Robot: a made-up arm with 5 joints.
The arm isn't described. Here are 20 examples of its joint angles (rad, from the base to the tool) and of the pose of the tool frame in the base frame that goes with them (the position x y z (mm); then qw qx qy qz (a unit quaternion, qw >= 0)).
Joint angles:
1: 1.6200 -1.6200 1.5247 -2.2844 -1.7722
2: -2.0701 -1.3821 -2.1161 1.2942 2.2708
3: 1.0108 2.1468 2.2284 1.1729 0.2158
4: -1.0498 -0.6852 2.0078 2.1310 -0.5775
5: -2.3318 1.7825 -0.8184 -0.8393 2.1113
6: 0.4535 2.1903 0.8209 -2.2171 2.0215
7: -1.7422 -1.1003 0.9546 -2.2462 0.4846
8: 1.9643 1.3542 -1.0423 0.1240 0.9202
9: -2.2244 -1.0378 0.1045 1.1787 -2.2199
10: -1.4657 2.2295 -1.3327 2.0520 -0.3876
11: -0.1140 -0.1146 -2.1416 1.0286 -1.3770
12: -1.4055 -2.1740 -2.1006 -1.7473 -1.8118
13: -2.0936 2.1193 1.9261 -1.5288 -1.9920
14: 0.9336 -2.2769 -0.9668 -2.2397 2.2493
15: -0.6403 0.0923 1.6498 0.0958 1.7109
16: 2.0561 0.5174 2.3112 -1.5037 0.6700
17: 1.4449 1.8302 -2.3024 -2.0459 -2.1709
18: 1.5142 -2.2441 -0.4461 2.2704 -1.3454
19: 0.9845 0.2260 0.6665 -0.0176 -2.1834
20: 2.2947 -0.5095 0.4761 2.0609 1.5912
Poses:
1: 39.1 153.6 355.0 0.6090 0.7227 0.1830 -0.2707
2: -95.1 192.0 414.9 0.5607 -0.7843 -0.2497 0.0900
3: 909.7 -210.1 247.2 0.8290 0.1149 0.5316 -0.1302
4: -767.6 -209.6 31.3 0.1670 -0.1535 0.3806 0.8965
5: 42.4 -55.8 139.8 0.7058 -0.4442 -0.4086 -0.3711
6: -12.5 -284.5 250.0 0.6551 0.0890 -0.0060 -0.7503
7: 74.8 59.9 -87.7 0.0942 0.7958 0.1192 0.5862
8: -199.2 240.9 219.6 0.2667 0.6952 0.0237 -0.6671
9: -412.7 -388.3 -242.6 0.2394 -0.7059 0.5025 0.4380
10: 526.6 -59.9 -523.4 0.5471 -0.0417 0.8082 -0.2141
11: -330.6 -119.2 -154.7 0.8509 -0.2709 0.0856 0.4418
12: -537.2 -115.8 80.6 0.0617 0.4430 -0.5372 0.7151
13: 74.0 -194.9 67.1 0.1825 -0.2369 0.6769 0.6727
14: -338.4 -151.8 -72.3 0.6431 0.2049 0.7312 -0.0993
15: 150.1 -977.6 -331.3 0.9584 0.2854 0.0041 -0.0002
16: 404.4 432.0 373.5 0.5890 -0.0035 0.7706 0.2434
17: 574.9 183.9 235.4 0.8995 -0.2635 -0.2598 0.2325
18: 222.5 90.3 -203.4 0.2874 -0.8644 -0.3230 0.2566
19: 229.7 -9.9 1019.0 0.5921 0.7971 0.1088 -0.0466
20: -632.0 315.6 82.2 0.2437 0.3695 0.8966 0.0136
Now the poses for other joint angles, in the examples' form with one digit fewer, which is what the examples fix.
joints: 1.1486 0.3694 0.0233 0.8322 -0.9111
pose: -167 336 926 0.904 -0.023 -0.064 0.423
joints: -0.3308 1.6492 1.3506 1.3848 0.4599
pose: 742 -780 201 0.744 0.646 -0.052 0.163
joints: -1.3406 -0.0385 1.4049 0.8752 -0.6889
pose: -326 -505 -860 0.130 -0.888 0.225 0.379
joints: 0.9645 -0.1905 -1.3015 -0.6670 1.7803
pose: 270 -238 421 0.391 0.823 -0.395 0.122
